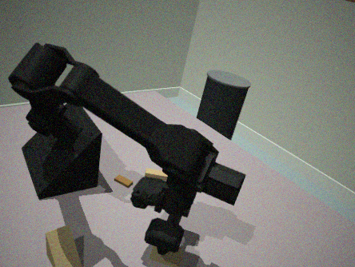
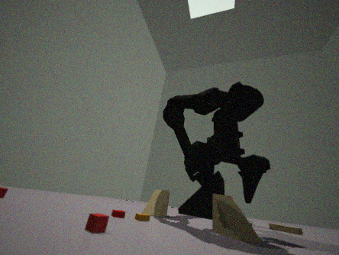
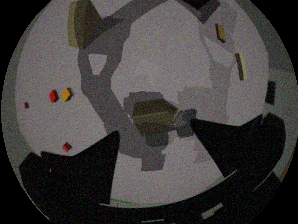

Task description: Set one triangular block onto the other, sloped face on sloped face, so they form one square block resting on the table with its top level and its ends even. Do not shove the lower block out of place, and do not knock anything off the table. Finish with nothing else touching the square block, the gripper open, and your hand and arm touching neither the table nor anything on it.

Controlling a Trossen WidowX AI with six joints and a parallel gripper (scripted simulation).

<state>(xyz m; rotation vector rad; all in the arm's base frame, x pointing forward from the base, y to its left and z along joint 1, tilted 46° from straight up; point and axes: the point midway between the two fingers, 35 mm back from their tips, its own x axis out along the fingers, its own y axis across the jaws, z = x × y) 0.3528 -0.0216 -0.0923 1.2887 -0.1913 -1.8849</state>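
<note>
Now: gripper tip 16 cm to the left of the orange block, 5 cm above it and 3 cm short of it. Also, from my gripper tip: flat tan piece 23 cm behind, 17 cm to the left, 5 cm below.
</note>
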